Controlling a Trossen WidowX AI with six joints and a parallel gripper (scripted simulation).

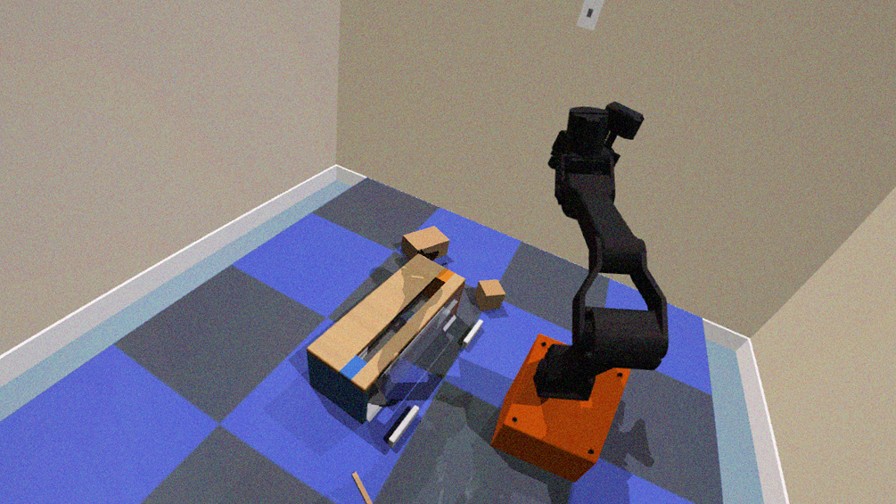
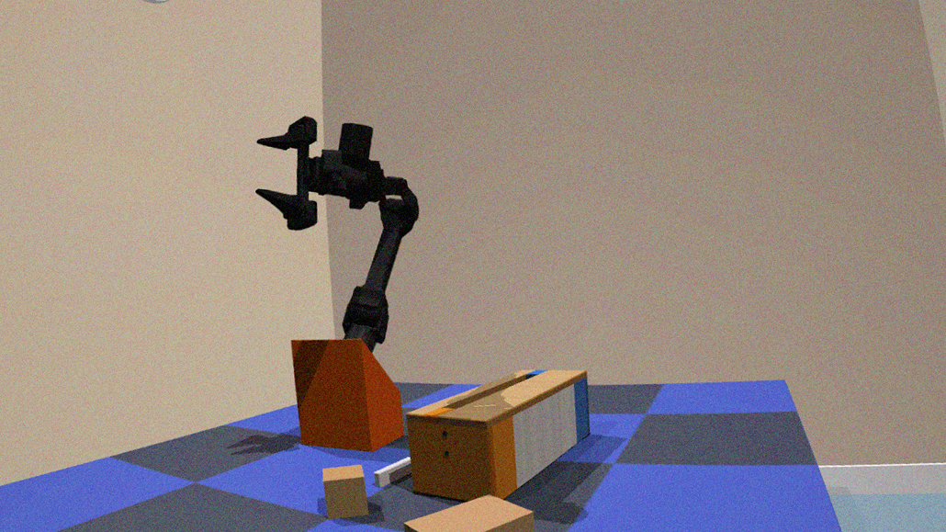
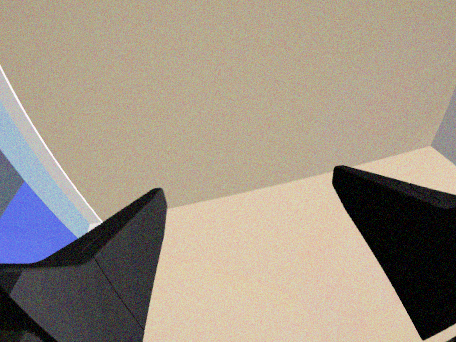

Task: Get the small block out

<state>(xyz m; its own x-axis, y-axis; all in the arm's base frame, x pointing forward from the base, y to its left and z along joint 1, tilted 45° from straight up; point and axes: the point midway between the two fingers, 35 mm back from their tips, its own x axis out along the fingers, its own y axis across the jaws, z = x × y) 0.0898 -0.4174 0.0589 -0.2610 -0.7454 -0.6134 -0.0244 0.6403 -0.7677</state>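
Now: the dark grey-blue block 26 cm ahead of my gripper tip, 24 cm to the left of it and 44 cm below it. Also, from my gripper tip: thin wooden stick: 13 cm ahead, 59 cm to the left, 53 cm below; then box: 25 cm ahead, 27 cm to the left, 47 cm below; then tan cube: 14 cm ahead, 1 cm to the right, 50 cm below.
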